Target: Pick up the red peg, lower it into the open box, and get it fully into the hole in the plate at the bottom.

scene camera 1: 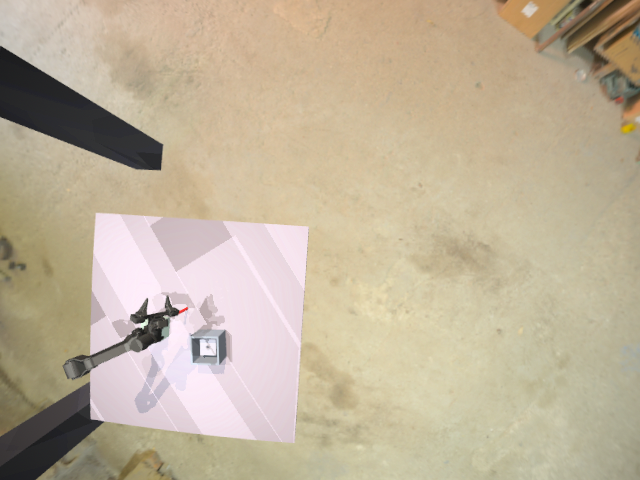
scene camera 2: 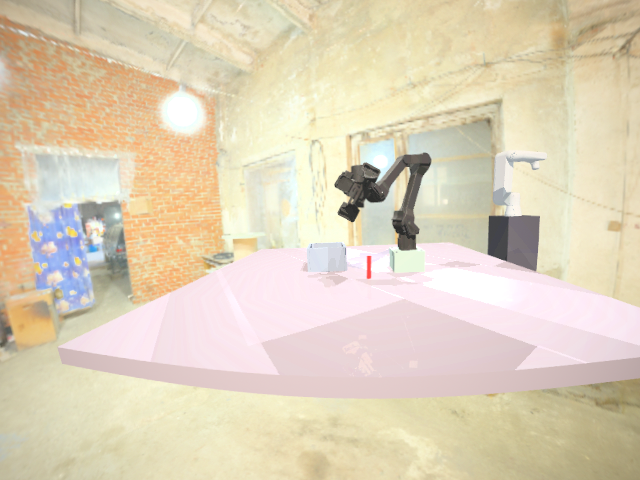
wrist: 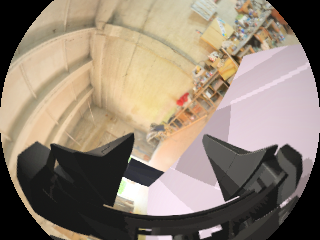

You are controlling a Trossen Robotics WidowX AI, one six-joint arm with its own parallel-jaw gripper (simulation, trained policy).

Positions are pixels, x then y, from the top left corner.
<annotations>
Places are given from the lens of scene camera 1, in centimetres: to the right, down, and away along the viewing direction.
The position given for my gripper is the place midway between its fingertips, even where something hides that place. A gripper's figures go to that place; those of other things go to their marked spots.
my gripper (scene camera 1: 157, 296): -74, 26, 98
grey box (scene camera 1: 196, 359): -69, 67, 122
</annotations>
